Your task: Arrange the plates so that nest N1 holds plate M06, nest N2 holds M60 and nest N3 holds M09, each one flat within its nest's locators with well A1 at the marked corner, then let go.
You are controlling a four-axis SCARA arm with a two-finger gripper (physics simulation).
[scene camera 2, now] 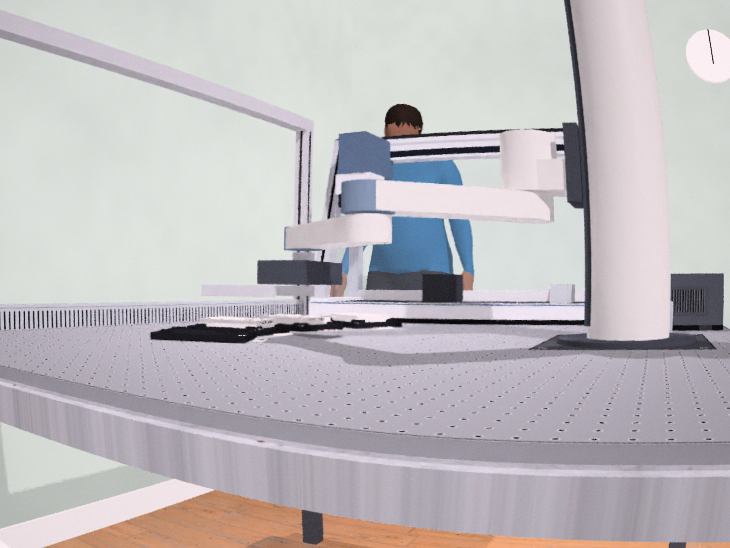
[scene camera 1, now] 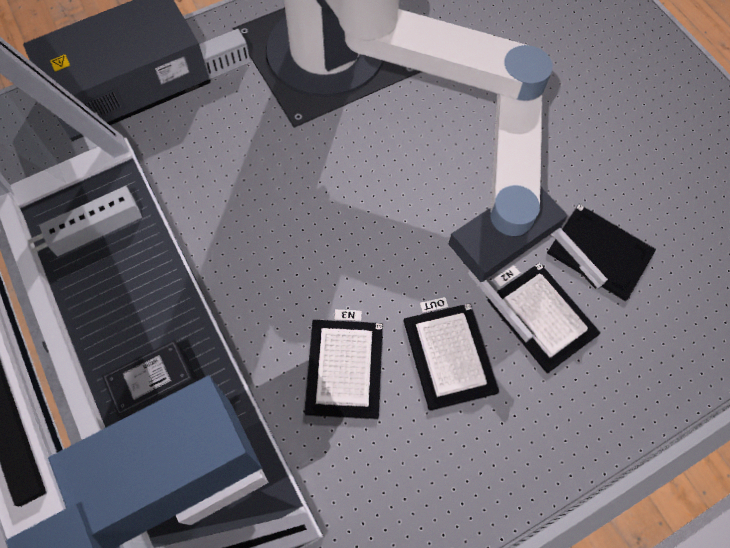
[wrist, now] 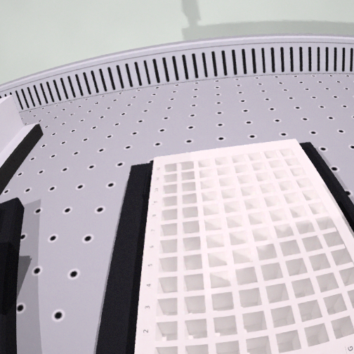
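Pixels of known places: gripper, fingertip midpoint: point(scene camera 2: 225, 290) point(scene camera 1: 567, 310); arm's base at its link origin: point(scene camera 1: 326, 53).
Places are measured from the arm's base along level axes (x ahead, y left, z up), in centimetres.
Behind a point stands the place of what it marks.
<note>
My gripper point(scene camera 1: 566, 311) {x 74.1, y 6.1, z 9.2 cm} point(scene camera 2: 235, 290) {x 74.1, y 6.1, z 9.2 cm} is open, its fingers spread on both sides of the plate point(scene camera 1: 545, 315) {x 72.0, y 5.1, z 3.3 cm} point(wrist: 245, 240) in nest N2 point(scene camera 1: 548, 362) {x 79.1, y 1.0, z 2.5 cm} point(wrist: 122, 250) and above it. That plate looks flat; in the wrist view its numbers rise away from the camera along the left side and a G shows near right. Nest N1 point(scene camera 1: 616, 253) {x 68.4, y 24.0, z 2.4 cm} is black and holds no visible plate; one finger overlaps it in scene camera 1. White plates lie flat-looking in nest OUT point(scene camera 1: 452, 353) {x 70.1, y -12.8, z 3.9 cm} and nest N3 point(scene camera 1: 344, 366) {x 63.4, y -29.6, z 3.9 cm}. Plate names are not readable.
The pale arm point(scene camera 1: 517, 159) {x 50.9, y 9.0, z 20.5 cm} point(scene camera 2: 459, 200) {x 26.1, y 12.9, z 23.0 cm} reaches over the perforated table point(scene camera 1: 383, 235) {x 44.4, y -11.3, z 1.3 cm} point(scene camera 2: 501, 401) {x 8.0, y 58.6, z 1.3 cm}. A dark-bedded machine point(scene camera 1: 129, 283) {x 33.6, y -55.1, z 6.2 cm} with a blue head point(scene camera 1: 153, 442) {x 73.1, y -53.4, z 50.0 cm} stands left in scene camera 1. A dark box point(scene camera 1: 117, 53) {x -8.8, y -39.6, z 12.8 cm} stands behind it. A person point(scene camera 2: 412, 230) stands beyond the table.
</note>
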